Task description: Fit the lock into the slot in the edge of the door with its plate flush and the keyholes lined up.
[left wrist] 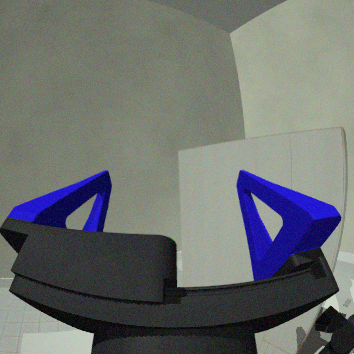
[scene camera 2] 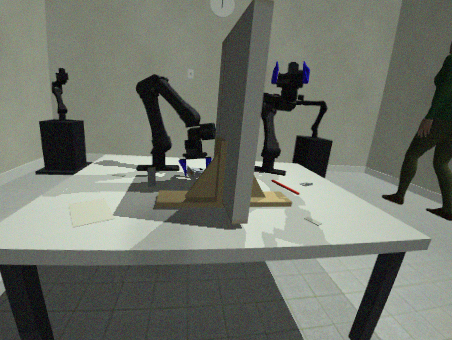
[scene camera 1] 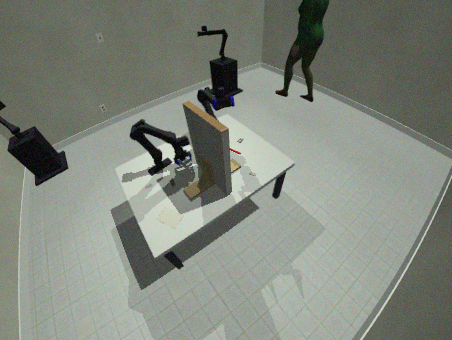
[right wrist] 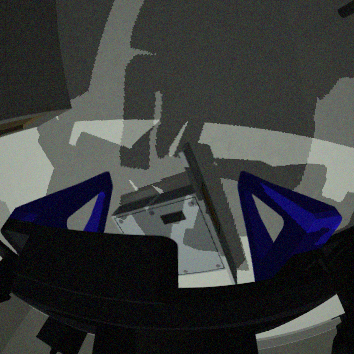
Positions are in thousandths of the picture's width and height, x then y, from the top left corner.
Note:
My left gripper (scene camera 2: 643, 184) is open, holding nothing. My right gripper (right wrist: 493, 504) is open, with nothing in its grasp. Also in view: a lock (right wrist: 527, 606). Further things: a grey door (scene camera 2: 541, 169).
My left gripper also shows in the left wrist view (left wrist: 490, 501). The grey door is seen too in the left wrist view (left wrist: 606, 705) and in scene camera 1 (scene camera 1: 466, 407). The left wrist view misses the lock: it is out of frame.

